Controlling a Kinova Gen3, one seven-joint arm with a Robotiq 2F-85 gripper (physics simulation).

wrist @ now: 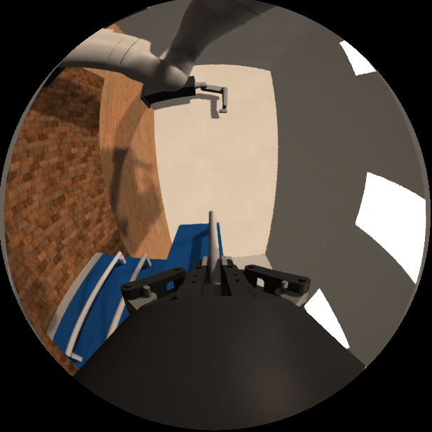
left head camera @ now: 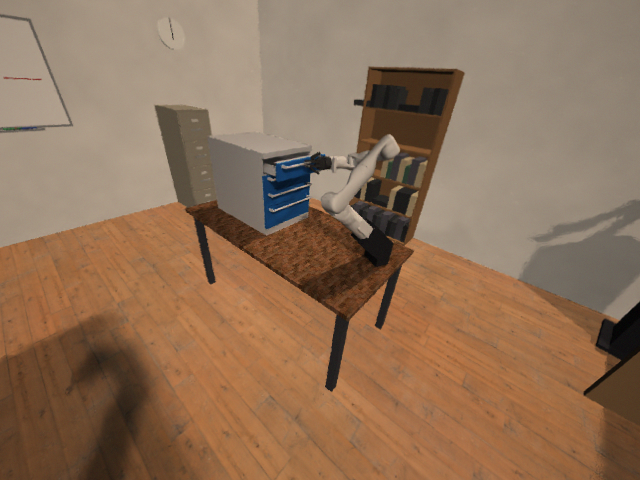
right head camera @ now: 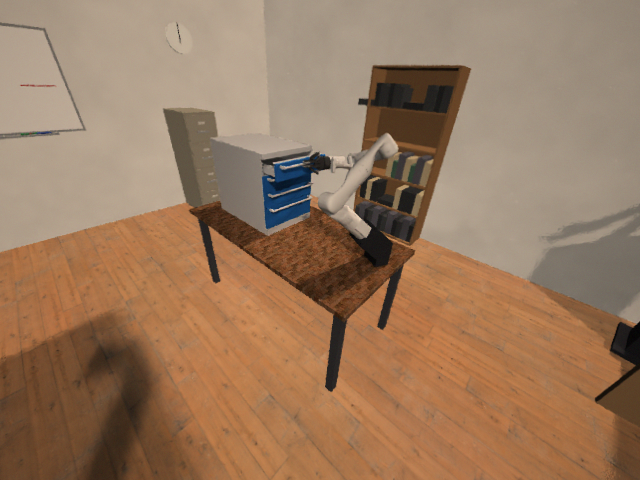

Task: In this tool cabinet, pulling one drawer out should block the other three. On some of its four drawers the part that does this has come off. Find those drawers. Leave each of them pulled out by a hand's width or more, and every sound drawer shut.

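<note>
The grey tool cabinet [left head camera: 235, 175] [right head camera: 237, 175] stands at the table's far end, with four blue-fronted drawers. The top drawer [left head camera: 289, 174] [right head camera: 289, 174] [wrist: 190, 242] is pulled partly out, its pale side showing. The second drawer [left head camera: 279, 185], third drawer [left head camera: 284, 199] and bottom drawer [left head camera: 286, 214] look shut; the top drawer partly hides the second. My gripper [left head camera: 312, 163] [right head camera: 312, 163] [wrist: 214, 263] is shut on the top drawer's bar handle [left head camera: 293, 166] [right head camera: 290, 166] [wrist: 213, 235], near its right end in the head views. The inside of the top drawer is mostly hidden.
The wooden table [left head camera: 310, 253] [right head camera: 310, 258] carries the cabinet and the arm's black base [left head camera: 378, 249] [right head camera: 378, 249]. A bookshelf [left head camera: 448, 103] [right head camera: 455, 103] stands behind the arm. A beige filing cabinet [left head camera: 173, 155] [right head camera: 180, 155] stands behind the tool cabinet.
</note>
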